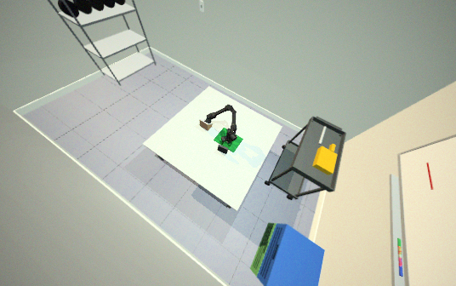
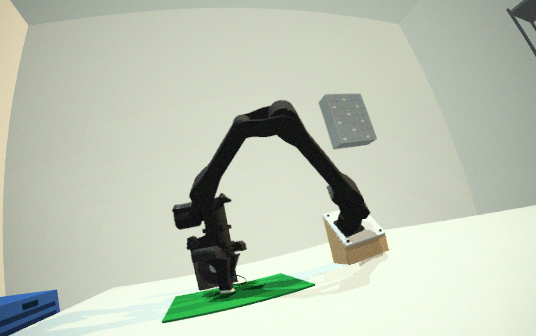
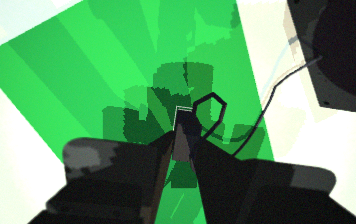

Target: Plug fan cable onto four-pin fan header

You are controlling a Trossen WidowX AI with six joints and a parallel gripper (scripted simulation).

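My gripper tip is 1 cm below the dark fan plug and 1 cm short of it. Round my gripper tip: black square fan (15 cm to the right, 4 cm above, 1 cm ahead); then green board (4 cm below, 3 cm to the left, 1 cm behind); then four-pin fan header (2 cm below, 1 cm ahead).
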